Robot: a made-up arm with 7 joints.
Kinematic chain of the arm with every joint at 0, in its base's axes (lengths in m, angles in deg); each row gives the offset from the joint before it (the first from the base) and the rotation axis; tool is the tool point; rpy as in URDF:
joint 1: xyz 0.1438 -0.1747 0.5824 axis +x
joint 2: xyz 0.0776 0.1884 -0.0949 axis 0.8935 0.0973 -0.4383
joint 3: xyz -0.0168 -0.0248 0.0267 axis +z
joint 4: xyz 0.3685 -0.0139 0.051 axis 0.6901 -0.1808 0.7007
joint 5: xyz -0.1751 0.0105 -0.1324 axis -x
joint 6: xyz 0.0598 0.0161 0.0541 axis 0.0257 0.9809 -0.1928
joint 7: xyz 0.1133 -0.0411 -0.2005 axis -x
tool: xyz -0.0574 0.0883 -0.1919 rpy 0 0 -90
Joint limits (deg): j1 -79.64..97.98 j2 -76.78..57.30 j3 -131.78..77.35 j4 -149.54..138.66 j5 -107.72..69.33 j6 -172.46..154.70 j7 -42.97..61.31
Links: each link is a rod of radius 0.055 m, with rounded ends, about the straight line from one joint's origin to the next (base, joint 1, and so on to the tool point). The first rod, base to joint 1, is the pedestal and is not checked.
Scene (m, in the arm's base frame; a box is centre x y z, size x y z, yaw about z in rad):
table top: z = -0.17
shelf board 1: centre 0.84 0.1 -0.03 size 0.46 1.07 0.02 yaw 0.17
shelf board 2: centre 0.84 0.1 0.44 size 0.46 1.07 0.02 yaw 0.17
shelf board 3: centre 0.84 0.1 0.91 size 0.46 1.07 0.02 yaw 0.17
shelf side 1: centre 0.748 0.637 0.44 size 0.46 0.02 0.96 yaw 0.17
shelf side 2: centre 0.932 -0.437 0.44 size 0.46 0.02 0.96 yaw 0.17
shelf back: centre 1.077 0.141 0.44 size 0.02 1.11 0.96 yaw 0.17
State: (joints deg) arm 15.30 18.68 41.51 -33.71 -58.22 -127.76 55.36
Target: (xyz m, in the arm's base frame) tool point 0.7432 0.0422 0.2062
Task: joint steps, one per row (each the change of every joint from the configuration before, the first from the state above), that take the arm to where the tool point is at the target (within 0.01 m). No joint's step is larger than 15 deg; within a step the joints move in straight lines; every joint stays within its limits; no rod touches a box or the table.
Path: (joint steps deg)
1: -7.89 -1.98 6.11 -5.78 -8.96 -14.90 1.98
2: -7.89 -1.98 6.12 -5.79 -8.96 -14.90 1.99
3: -7.89 -1.97 6.11 -5.78 -8.96 -14.90 1.98
4: 14.39 8.24 -8.59 5.97 -3.74 4.44 0.00
5: 14.38 8.25 -8.60 5.98 -3.75 4.43 0.00
6: 14.39 8.25 -8.60 5.97 -3.74 4.44 0.00
7: 14.39 8.25 -8.59 5.97 -3.75 4.43 0.00
8: -11.98 0.38 -1.53 13.90 -2.94 12.91 0.00
9: -11.97 0.37 -1.53 13.90 -2.95 12.91 0.00

